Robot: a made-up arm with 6 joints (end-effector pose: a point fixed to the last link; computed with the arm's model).
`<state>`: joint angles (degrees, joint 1 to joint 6).
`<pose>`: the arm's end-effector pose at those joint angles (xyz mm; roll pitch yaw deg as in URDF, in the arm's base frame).
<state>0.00 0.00 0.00 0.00 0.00 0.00</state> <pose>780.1 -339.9 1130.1 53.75 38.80 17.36</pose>
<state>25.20 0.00 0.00 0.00 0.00 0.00</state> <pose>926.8 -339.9 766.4 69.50 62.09 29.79</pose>
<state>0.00 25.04 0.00 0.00 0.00 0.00</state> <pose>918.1 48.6 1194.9 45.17 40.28 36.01</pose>
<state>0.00 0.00 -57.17 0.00 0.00 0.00</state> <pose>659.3 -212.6 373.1 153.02 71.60 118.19</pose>
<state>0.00 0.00 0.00 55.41 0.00 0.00</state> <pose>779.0 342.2 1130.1 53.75 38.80 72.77</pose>
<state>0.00 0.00 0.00 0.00 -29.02 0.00</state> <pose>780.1 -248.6 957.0 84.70 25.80 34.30</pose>
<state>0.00 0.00 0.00 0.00 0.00 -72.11</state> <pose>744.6 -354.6 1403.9 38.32 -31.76 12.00</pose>
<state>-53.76 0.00 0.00 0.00 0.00 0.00</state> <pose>66.1 -339.9 1518.4 39.43 -13.27 13.82</pose>
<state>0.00 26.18 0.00 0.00 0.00 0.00</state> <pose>920.4 67.5 1196.8 44.79 40.40 36.86</pose>
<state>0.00 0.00 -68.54 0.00 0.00 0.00</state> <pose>549.2 -194.0 257.3 176.25 64.35 141.72</pose>
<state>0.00 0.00 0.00 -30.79 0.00 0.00</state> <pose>514.4 -624.8 1130.1 53.75 38.80 -13.43</pose>
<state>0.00 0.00 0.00 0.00 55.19 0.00</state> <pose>780.1 -250.7 1480.7 -15.85 33.27 -27.17</pose>
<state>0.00 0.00 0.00 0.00 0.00 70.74</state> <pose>535.6 -340.4 1010.9 -169.88 65.15 148.80</pose>
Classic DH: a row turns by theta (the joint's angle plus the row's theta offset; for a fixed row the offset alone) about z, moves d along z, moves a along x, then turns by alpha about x. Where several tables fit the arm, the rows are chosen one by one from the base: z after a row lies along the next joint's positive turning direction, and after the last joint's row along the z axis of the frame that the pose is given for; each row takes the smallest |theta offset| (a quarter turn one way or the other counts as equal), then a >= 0, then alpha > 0; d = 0 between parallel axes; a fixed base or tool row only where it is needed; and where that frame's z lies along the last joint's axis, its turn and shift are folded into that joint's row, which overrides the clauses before.
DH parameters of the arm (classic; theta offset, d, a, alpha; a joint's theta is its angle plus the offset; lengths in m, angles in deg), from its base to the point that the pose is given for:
base (fixed): 0 0.62 0.04 -90
joint 1: -15.37 0.2141 0.0472 93.82
joint 2: -2 0.3206 0.01 95.63
joint 3: -15.45 0.1963 0.1177 -99.64
joint 4: 89.42 0.3093 0.04 -90
joint 5: 87.12 -0.4338 -0.042 88.5
joint 6: -40.51 -0.3181 0.2196 130.58
tool (fixed): 13.8 0.1099 0 0

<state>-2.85 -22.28 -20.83 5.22 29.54 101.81</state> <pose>329.4 -499.6 1034.3 -125.20 19.43 171.85</pose>
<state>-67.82 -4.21 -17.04 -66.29 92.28 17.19</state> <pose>-593.4 -615.8 1327.0 0.41 35.22 -102.57</pose>
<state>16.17 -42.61 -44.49 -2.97 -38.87 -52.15</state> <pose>150.8 -515.5 293.8 83.94 45.76 -36.13</pose>
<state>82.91 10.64 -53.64 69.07 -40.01 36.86</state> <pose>-38.7 505.9 561.6 -106.75 -78.74 71.75</pose>
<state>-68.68 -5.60 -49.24 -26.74 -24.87 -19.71</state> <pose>307.7 -526.5 1011.3 74.78 -7.58 -1.21</pose>
